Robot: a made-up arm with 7 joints.
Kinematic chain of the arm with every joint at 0, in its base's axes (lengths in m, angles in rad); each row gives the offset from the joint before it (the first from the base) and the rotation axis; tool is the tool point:
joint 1: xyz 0 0 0 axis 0 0.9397 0.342
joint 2: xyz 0 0 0 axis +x
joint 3: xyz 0 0 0 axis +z
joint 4: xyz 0.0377 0 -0.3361 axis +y
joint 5: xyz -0.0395 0 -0.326 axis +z
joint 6: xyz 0 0 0 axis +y
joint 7: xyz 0 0 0 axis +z
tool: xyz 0 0 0
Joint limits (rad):
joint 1: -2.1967..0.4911
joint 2: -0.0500..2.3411
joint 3: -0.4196..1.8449
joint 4: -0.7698..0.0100
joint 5: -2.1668..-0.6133
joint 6: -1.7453..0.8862
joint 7: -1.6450..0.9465
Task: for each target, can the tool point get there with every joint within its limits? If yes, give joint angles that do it. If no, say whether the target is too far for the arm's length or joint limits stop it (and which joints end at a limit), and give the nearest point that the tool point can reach.
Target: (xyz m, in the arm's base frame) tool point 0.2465 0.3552 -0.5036
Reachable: yes | joints -0.1986 0.5244 0.3749 -0.4168 -1.5258 -0.4635 -0.0785
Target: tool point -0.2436 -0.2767 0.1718
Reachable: no: joint limits stop it (at a limit: joint 1, joint 2, joint 3, joint 4) | nearest point 0.2896 -0.4642 0.3371 | short by 0.589 m
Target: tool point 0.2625 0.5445 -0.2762
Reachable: yes | joints -0.3204 0.9447 0.5154 -0.3896 -1.7041 -0.5304 -0.9673
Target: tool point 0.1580 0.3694 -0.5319
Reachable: yes | joints -0.2178 0.4855 1.3253 -0.2441 -1.0554 -0.8621 -1.3717
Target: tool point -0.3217 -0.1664 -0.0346
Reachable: no: joint limits stop it (at a limit: joint 1, joint 2, joint 4) | nearest point -0.2914 -0.0601 -0.5910 | short by 0.567 m
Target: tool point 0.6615 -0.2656 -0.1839
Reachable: no: too far | nearest point 0.5990 -0.2405 -0.1665 | short by 0.070 m
